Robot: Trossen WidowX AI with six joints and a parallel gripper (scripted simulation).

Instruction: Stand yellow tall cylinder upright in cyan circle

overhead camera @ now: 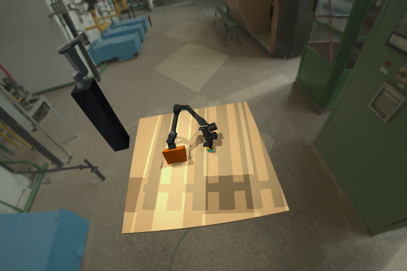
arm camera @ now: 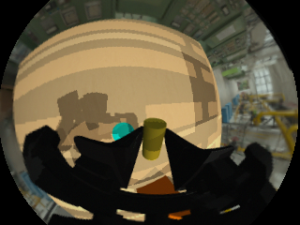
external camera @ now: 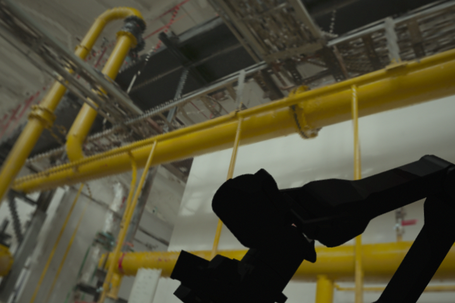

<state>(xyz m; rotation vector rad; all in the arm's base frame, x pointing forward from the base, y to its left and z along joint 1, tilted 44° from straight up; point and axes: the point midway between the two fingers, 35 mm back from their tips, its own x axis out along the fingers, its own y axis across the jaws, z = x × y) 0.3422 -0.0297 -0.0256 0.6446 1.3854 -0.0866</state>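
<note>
The cyan circle is 9 cm below my gripper tip, 6 cm to the left of it and 1 cm behind it. Also, from my gripper tip: yellow tall cylinder: 2 cm behind, 1 cm to the left, 1 cm below.
</note>
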